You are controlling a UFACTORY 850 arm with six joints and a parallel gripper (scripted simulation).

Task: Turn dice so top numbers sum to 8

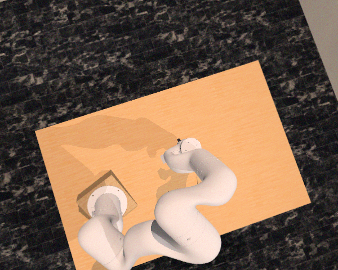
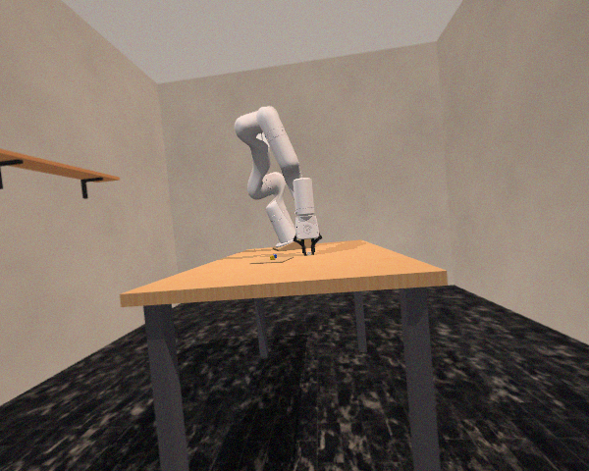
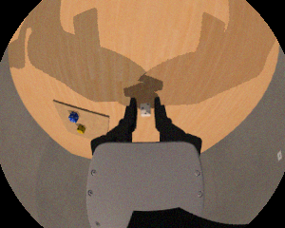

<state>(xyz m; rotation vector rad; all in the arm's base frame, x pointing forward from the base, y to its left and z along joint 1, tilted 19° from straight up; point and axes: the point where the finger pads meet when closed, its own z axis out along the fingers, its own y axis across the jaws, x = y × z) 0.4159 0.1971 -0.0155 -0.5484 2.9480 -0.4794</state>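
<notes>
Right now my hand is 10 mm short of the white die and 10 mm above it. From my hand the other things lie so: tan mat 120 mm ahead, 130 mm to the right, 20 mm below; blue die 70 mm ahead, 140 mm to the right, 10 mm below; yellow die 120 mm ahead, 130 mm to the right, 10 mm below.
</notes>
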